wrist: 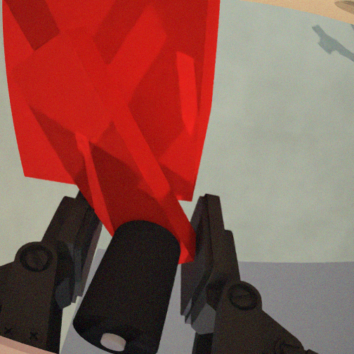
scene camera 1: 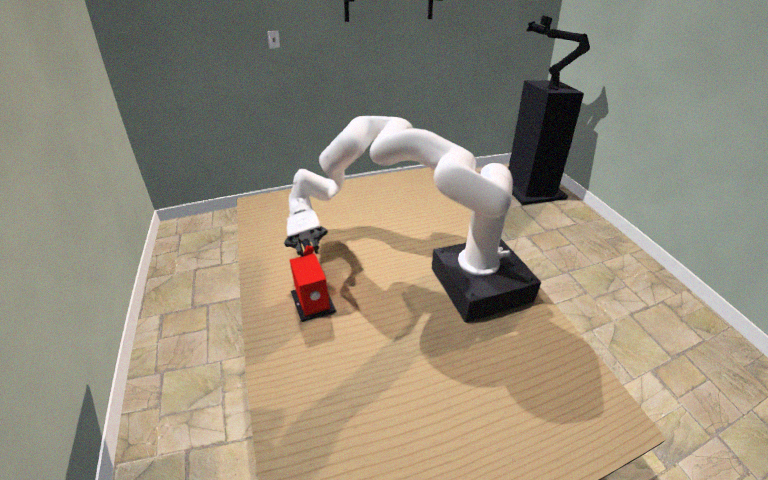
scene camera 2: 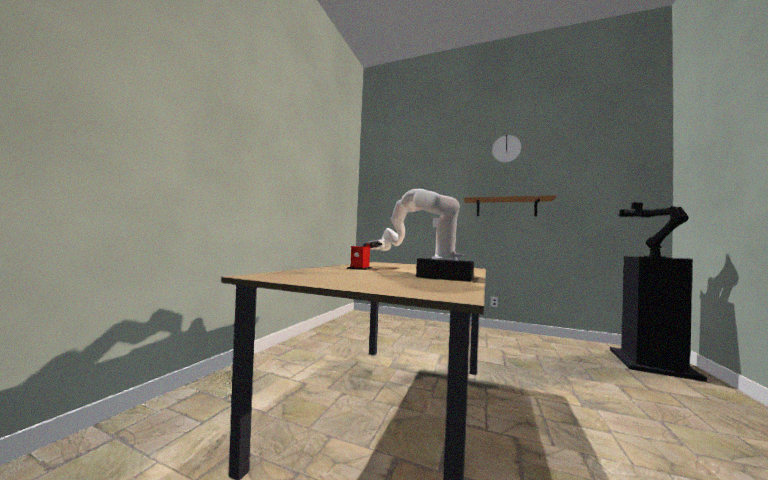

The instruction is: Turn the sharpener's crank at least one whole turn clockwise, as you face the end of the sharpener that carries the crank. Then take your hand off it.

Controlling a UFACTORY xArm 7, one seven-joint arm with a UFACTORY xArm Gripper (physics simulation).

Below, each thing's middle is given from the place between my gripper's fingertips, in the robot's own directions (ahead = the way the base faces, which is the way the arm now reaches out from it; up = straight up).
Right now my hand is 60 mm above the red sharpener (scene camera 1: 311,297), 30 mm to the right of it and 10 mm short of it.
